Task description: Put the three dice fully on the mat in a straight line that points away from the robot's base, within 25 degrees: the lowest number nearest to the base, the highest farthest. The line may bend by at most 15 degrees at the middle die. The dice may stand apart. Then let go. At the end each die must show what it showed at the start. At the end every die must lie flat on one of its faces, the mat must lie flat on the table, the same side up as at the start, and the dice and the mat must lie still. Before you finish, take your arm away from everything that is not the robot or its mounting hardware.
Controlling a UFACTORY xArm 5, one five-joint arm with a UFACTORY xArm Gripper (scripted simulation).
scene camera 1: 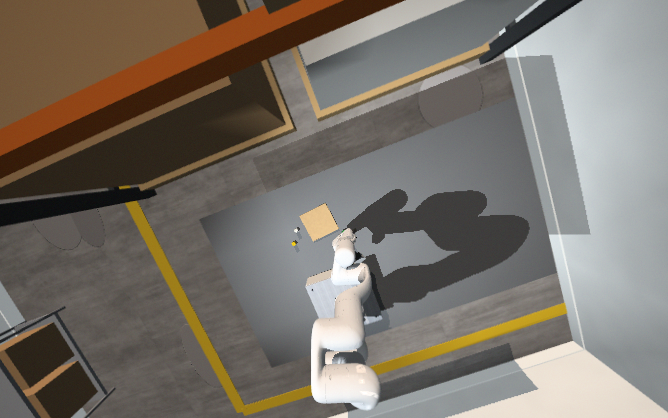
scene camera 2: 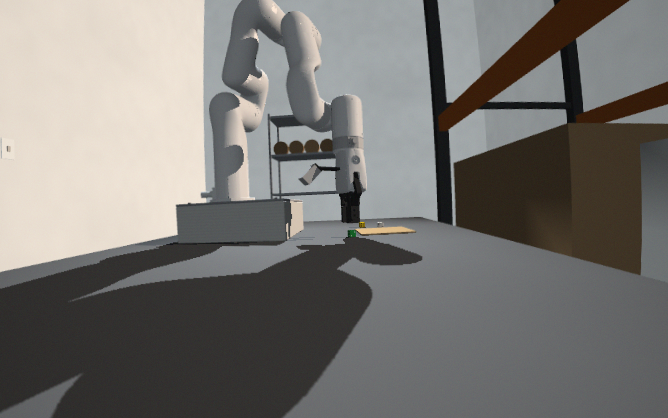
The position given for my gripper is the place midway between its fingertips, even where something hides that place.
Observation:
In view: my gripper (scene camera 2: 350,222) and a tan mat (scene camera 1: 319,222).

